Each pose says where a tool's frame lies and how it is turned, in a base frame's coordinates. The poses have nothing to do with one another.
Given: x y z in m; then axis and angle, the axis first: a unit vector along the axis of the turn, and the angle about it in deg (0 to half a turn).
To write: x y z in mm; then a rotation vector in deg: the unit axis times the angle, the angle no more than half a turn. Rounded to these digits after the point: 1 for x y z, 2 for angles.
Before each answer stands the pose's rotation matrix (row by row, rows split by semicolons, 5 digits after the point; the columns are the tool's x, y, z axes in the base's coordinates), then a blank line. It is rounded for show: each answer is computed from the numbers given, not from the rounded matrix.
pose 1, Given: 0.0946 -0.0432 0.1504 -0.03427 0.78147 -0.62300 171.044
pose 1, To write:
-0.98547 0.04375 0.16410; -0.15022 0.22614 -0.96244; -0.07922 -0.97311 -0.21628

94.6 -43.2 150.4 -5.86 133.67 -106.56
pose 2, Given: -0.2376 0.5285 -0.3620 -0.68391 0.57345 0.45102 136.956
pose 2, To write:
0.07874 -0.98666 -0.14247; -0.37096 -0.16165 0.91447; -0.92530 -0.01915 -0.37874

-237.6 528.5 -362.0 -93.67 78.54 61.77
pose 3, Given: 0.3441 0.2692 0.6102 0.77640 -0.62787 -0.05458 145.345
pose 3, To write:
0.27607 -0.85744 -0.43426; -0.91951 -0.10409 -0.37903; 0.27979 0.50395 -0.81716

344.1 269.2 610.2 112.85 -91.26 -7.93
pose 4, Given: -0.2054 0.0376 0.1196 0.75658 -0.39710 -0.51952 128.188
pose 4, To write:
0.30806 -0.07785 -0.94818; -0.89452 -0.36307 -0.26082; -0.32395 0.92851 -0.18148

-205.4 37.6 119.6 96.98 -50.90 -66.60
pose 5, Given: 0.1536 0.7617 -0.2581 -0.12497 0.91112 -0.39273 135.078
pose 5, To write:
-0.68139 0.08284 0.72722; -0.47181 0.70988 -0.52294; -0.55955 -0.69944 -0.44462

153.6 761.7 -258.1 -16.88 123.07 -53.05
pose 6, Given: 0.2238 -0.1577 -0.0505 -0.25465 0.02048 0.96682 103.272
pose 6, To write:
-0.14984 -0.94741 -0.28279; 0.93458 -0.22906 0.27219; -0.32265 -0.22350 0.91975

223.8 -157.7 -50.5 -26.30 2.12 99.85
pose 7, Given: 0.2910 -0.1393 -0.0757 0.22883 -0.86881 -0.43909 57.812
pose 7, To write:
0.55717 0.27870 -0.78223; -0.46451 0.88543 -0.01539; 0.68833 0.37193 0.62280

291.0 -139.3 -75.7 13.23 -50.23 -25.38
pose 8, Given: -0.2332 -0.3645 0.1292 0.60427 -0.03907 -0.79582 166.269
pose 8, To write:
-0.25157 0.14236 -0.95731; -0.23544 -0.96841 -0.08214; -0.93876 0.20473 0.27714

-233.2 -364.5 129.2 100.47 -6.50 -132.32
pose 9, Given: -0.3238 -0.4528 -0.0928 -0.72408 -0.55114 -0.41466 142.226
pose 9, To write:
0.14829 0.96851 0.19998; 0.46051 -0.24657 0.85272; 0.87518 -0.03435 -0.48258

-323.8 -452.8 -92.8 -102.98 -78.39 -58.98
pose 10, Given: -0.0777 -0.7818 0.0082 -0.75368 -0.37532 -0.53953 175.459
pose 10, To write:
0.13743 0.60758 0.78228; 0.52214 -0.71557 0.46403; 0.84171 0.34469 -0.41558

-77.7 -781.8 8.2 -132.24 -65.85 -94.67
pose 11, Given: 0.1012 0.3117 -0.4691 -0.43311 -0.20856 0.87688 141.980
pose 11, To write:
-0.45243 -0.37861 -0.80744; 0.70159 -0.71003 -0.06019; -0.55052 -0.59372 0.58687

101.2 311.7 -469.1 -61.49 -29.61 124.50
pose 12, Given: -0.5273 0.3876 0.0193 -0.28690 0.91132 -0.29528 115.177
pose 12, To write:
-0.30809 -0.10546 0.94549; -0.63991 0.75839 -0.12393; -0.70399 -0.64321 -0.30113

-527.3 387.6 19.3 -33.04 104.96 -34.01
